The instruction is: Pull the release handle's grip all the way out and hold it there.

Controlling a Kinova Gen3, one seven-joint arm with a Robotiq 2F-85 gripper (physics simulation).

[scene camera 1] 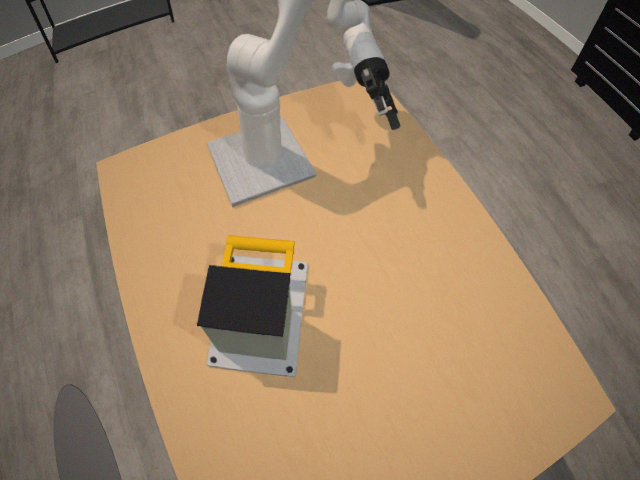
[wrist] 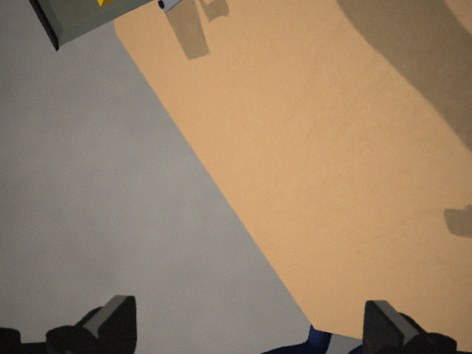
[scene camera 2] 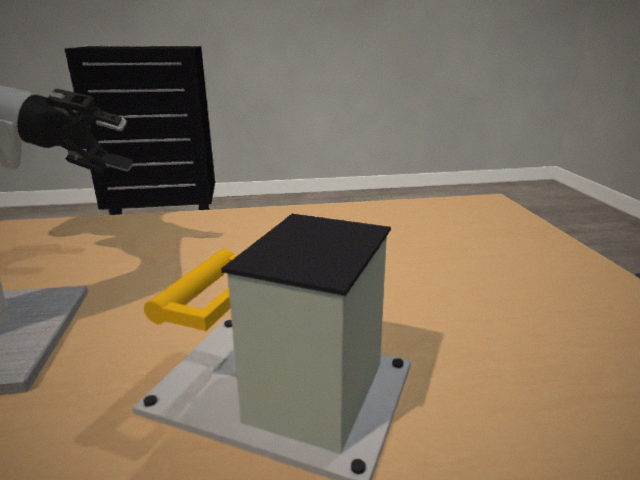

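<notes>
The release handle is a yellow U-shaped handle with a round grip bar [scene camera 1: 260, 243] [scene camera 2: 191, 281]. It sticks out of the side of a grey-green box [scene camera 1: 250, 343] [scene camera 2: 289, 356] with a black top, on the side facing the robot's base. A small bit of yellow shows at the top left edge of the wrist view. My gripper [scene camera 2: 125, 144] [wrist: 249, 324] is open and empty. It is in the air, well away from the handle, over the table's far right corner in scene camera 1. How far the handle is out cannot be told.
The box stands on a light grey plate [scene camera 1: 253, 363] [scene camera 2: 206, 428] with black bolts at its corners. The robot's base stands on a grey slab [scene camera 1: 227, 170] [scene camera 2: 38, 335] on the tan table [scene camera 1: 413, 310]. A black drawer cabinet [scene camera 1: 615, 67] [scene camera 2: 144, 77] stands beyond the table.
</notes>
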